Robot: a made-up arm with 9 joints.
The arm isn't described. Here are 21 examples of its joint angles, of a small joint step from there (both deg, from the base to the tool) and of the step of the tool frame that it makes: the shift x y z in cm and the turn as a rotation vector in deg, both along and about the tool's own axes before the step.
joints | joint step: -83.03 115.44 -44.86 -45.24 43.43 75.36 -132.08 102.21 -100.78 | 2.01 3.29 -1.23 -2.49 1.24 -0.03 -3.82 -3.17 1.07
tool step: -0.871 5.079 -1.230 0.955 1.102 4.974
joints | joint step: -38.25 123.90 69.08 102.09 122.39 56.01 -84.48 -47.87 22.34 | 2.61 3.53 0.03 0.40 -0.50 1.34 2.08 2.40 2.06
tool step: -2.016 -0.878 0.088 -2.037 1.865 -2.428
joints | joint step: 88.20 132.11 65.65 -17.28 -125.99 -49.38 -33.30 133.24 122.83 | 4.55 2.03 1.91 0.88 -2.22 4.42 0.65 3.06 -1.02
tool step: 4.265 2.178 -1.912 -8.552 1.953 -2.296
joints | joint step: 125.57 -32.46 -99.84 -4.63 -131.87 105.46 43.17 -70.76 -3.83 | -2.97 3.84 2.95 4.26 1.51 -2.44 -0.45 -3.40 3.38
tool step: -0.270 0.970 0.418 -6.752 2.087 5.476
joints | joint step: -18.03 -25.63 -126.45 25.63 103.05 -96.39 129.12 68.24 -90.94 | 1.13 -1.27 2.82 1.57 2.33 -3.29 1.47 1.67 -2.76
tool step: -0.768 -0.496 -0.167 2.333 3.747 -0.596
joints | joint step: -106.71 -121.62 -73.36 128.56 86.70 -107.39 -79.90 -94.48 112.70 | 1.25 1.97 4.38 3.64 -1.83 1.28 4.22 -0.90 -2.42
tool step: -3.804 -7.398 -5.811 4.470 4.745 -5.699
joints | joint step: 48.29 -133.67 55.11 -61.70 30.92 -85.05 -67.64 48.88 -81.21 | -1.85 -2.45 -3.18 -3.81 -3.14 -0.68 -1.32 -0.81 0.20
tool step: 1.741 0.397 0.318 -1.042 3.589 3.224
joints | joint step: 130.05 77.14 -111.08 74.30 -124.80 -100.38 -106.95 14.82 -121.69 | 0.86 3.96 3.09 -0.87 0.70 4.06 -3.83 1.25 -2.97
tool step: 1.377 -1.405 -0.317 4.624 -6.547 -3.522
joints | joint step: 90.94 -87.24 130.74 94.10 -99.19 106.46 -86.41 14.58 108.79 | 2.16 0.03 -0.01 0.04 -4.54 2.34 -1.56 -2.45 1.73
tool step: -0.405 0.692 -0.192 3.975 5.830 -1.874
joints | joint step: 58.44 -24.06 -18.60 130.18 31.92 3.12 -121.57 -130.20 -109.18 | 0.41 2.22 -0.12 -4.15 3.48 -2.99 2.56 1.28 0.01
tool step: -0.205 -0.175 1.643 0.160 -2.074 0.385
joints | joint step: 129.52 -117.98 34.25 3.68 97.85 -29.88 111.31 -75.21 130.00 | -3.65 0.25 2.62 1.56 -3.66 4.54 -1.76 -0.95 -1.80
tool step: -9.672 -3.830 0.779 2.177 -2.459 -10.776
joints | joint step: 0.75 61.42 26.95 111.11 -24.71 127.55 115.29 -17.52 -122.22 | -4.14 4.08 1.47 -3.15 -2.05 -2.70 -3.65 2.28 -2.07
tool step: 1.108 -0.831 5.148 0.020 -11.181 0.586
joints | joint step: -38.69 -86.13 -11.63 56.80 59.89 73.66 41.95 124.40 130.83 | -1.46 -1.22 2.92 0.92 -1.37 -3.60 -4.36 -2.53 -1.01
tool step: -1.959 -9.488 0.786 4.456 -1.404 -7.252
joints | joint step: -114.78 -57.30 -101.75 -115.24 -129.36 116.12 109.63 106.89 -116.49 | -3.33 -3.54 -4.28 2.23 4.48 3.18 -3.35 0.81 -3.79
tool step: 0.549 -2.494 -1.043 5.230 -1.106 1.438
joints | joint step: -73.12 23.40 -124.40 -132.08 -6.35 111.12 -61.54 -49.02 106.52 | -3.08 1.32 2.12 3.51 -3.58 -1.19 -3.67 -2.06 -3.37
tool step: -0.644 -2.467 1.983 -6.051 1.771 -4.258
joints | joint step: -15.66 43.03 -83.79 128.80 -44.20 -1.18 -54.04 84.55 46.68 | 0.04 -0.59 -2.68 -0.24 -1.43 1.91 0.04 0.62 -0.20
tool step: -0.236 2.800 2.114 1.484 -3.042 3.948
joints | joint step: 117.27 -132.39 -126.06 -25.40 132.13 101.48 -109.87 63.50 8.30 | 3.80 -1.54 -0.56 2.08 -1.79 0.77 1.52 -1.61 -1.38
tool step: 1.816 1.896 2.267 0.202 -3.193 3.215
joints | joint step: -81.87 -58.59 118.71 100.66 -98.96 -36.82 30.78 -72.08 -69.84 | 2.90 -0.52 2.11 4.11 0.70 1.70 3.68 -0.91 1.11
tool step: -1.471 0.469 1.583 -2.566 -1.773 4.057
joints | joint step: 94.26 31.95 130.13 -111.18 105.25 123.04 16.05 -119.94 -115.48 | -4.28 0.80 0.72 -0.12 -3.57 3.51 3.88 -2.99 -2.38
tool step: -3.309 5.466 0.077 8.782 5.089 4.708
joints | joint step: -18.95 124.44 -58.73 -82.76 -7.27 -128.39 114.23 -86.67 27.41 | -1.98 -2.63 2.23 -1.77 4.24 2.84 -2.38 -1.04 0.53
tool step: -4.493 9.912 2.484 -6.162 -3.686 6.511
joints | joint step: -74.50 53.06 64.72 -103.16 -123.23 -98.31 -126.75 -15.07 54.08 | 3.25 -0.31 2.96 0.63 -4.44 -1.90 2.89 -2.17 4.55
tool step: -1.036 -3.422 -3.458 2.060 -6.886 0.036
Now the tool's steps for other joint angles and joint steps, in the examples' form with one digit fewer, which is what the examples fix.
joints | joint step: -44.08 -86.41 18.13 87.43 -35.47 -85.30 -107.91 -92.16 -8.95 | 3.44 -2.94 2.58 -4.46 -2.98 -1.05 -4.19 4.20 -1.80
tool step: -1.75 -1.37 1.08 -2.17 2.89 -3.17
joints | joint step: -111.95 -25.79 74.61 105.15 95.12 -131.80 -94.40 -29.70 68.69 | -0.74 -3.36 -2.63 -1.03 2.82 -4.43 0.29 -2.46 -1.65
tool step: 0.40 -1.96 4.78 -5.59 -1.51 -2.66
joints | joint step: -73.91 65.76 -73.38 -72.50 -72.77 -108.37 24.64 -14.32 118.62 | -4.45 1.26 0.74 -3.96 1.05 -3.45 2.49 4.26 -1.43
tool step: 4.06 0.53 1.99 1.76 -5.79 9.42
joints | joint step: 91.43 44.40 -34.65 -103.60 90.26 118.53 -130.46 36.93 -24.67 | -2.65 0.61 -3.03 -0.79 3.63 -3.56 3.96 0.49 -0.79
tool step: -0.37 0.55 -4.83 -2.50 3.93 2.60
